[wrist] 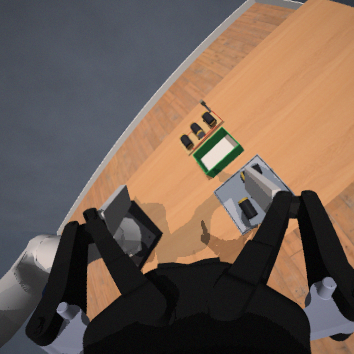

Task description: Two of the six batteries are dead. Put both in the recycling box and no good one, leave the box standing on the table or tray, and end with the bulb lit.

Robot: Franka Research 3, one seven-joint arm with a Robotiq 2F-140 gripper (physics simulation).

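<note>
My gripper (185,186) is open and empty, high above the table. A green box (202,166) with a white inside stands upright on the table, above centre in the view. Beyond it is a wooden holder (204,123) with red lines and three black batteries (209,119) (198,130) (186,141) in a row. A small dark part (204,104) stands at its far end; I cannot tell whether a bulb is lit. A grey-blue tray (227,192) holds a black battery with a yellow end (247,207). Another battery (256,168) is partly behind my right finger, which hides part of the tray.
The wooden table (290,100) has a curved edge on the left. A dark square base (151,231) with a pale round part is behind my left finger. A white arm part (30,265) is at the lower left. Shadows fall between the base and the tray.
</note>
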